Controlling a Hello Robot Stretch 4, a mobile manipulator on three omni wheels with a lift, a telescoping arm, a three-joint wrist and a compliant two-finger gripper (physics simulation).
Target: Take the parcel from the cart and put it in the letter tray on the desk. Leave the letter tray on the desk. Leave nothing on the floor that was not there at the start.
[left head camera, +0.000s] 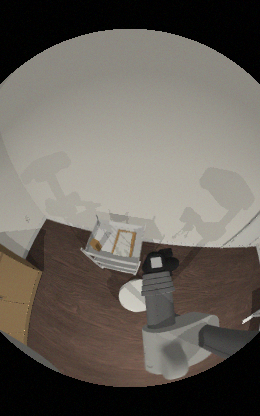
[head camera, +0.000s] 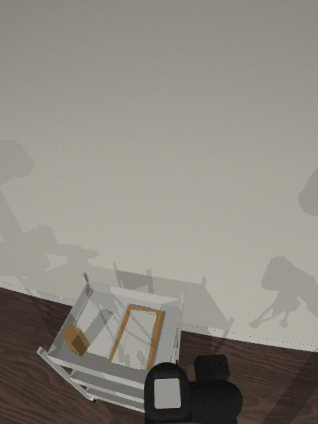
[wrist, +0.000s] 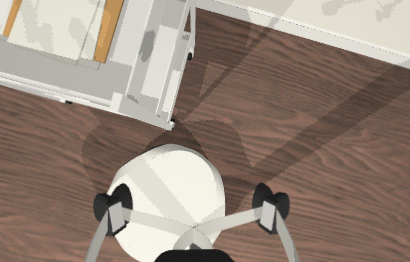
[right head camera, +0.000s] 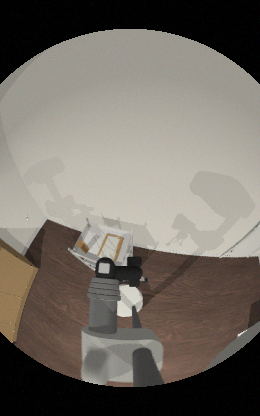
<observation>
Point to a wheeled cart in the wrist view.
At 141,77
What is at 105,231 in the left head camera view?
A wheeled cart.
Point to a wheeled cart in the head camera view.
99,310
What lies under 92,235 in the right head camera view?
A wheeled cart.
</observation>
